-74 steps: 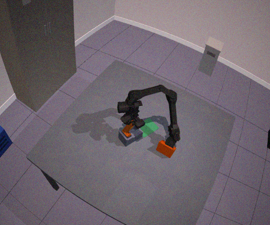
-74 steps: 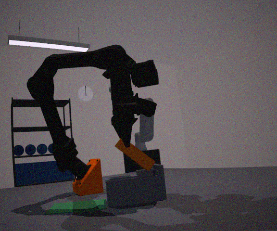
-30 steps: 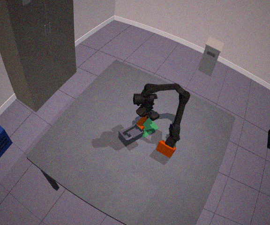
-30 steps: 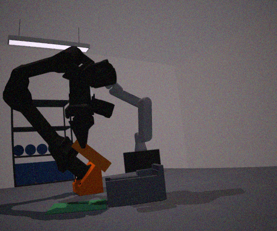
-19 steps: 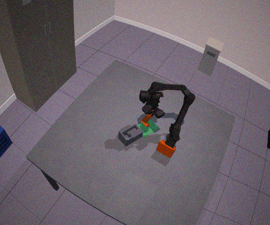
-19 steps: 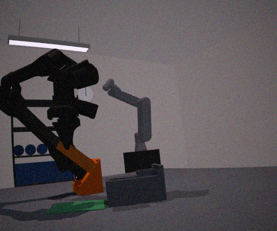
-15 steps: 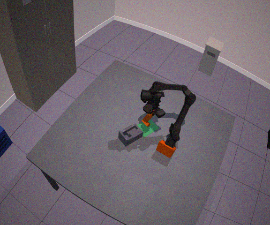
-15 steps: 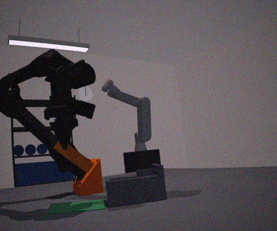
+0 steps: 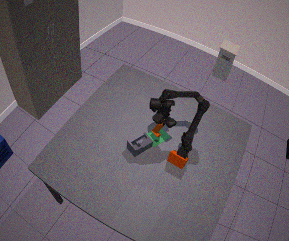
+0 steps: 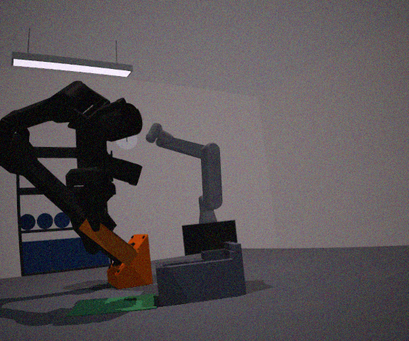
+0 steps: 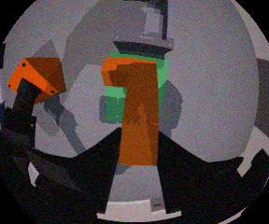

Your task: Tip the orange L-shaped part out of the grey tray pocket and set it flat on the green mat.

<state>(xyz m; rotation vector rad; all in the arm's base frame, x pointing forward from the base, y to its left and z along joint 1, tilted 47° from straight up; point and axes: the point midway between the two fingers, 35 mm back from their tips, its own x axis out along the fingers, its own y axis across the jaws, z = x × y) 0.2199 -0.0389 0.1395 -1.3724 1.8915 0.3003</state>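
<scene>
The green mat lies 1 cm ahead of my gripper tip, 2 cm to the left of it and 15 cm below it. From my gripper tip the other things lie so: orange L-shaped part 3 cm to the left, 3 cm below.
</scene>
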